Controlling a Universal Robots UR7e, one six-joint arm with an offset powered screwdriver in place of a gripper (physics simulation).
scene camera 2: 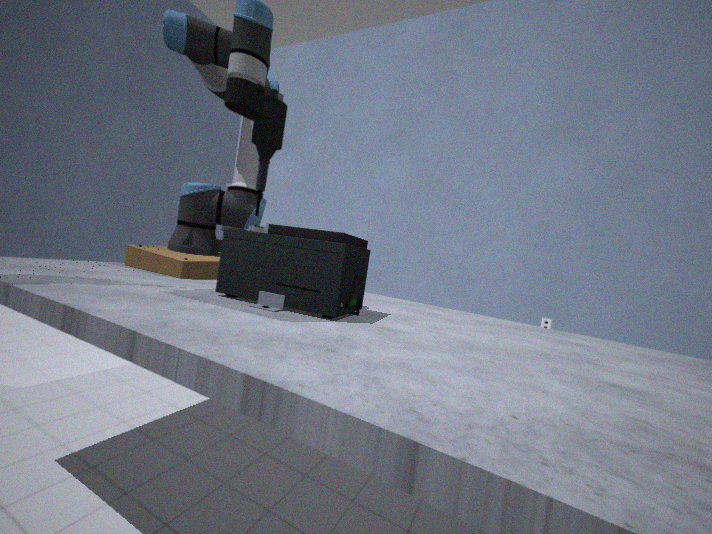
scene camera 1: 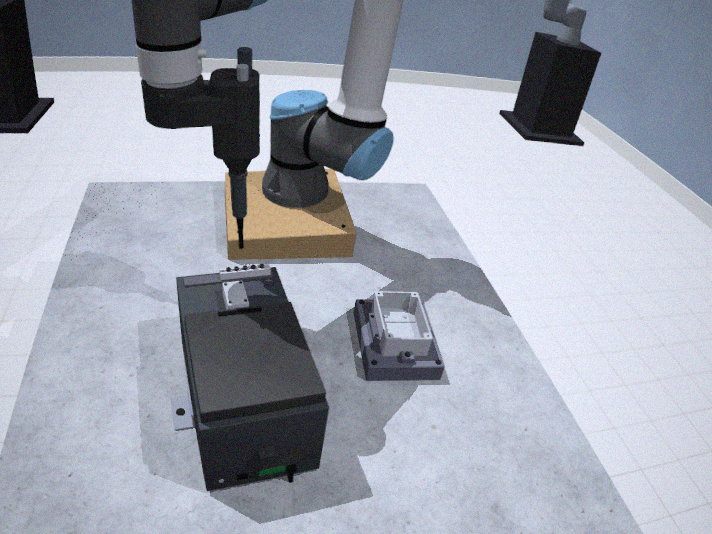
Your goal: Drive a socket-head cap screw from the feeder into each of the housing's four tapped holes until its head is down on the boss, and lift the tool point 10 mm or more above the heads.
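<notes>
My screwdriver (scene camera 1: 240, 247) (scene camera 2: 257, 214) points straight down, its thin black bit in the air above the feeder's screw rail. No screw shows on the tip, so I take it as open. The feeder (scene camera 1: 253, 362) (scene camera 2: 281, 270) is a large dark box. At its far end in scene camera 1, several dark-headed screws (scene camera 1: 246, 267) stand in a row on a light rail (scene camera 1: 247, 275). The light grey, open-topped housing (scene camera 1: 407, 347) sits in a dark fixture (scene camera 1: 402, 373) right of the feeder. Its corner bosses show small dark holes, with no screw heads visible. The housing is hidden in scene camera 2.
The arm's base stands on a wooden block (scene camera 1: 290, 247) (scene camera 2: 172, 264) behind the feeder. A small metal bracket (scene camera 1: 182, 422) (scene camera 2: 270, 300) is at the feeder's side. The fixture carries a clamp block (scene camera 1: 407, 356) at the housing's near side. Black pedestals (scene camera 1: 554, 89) stand farther back.
</notes>
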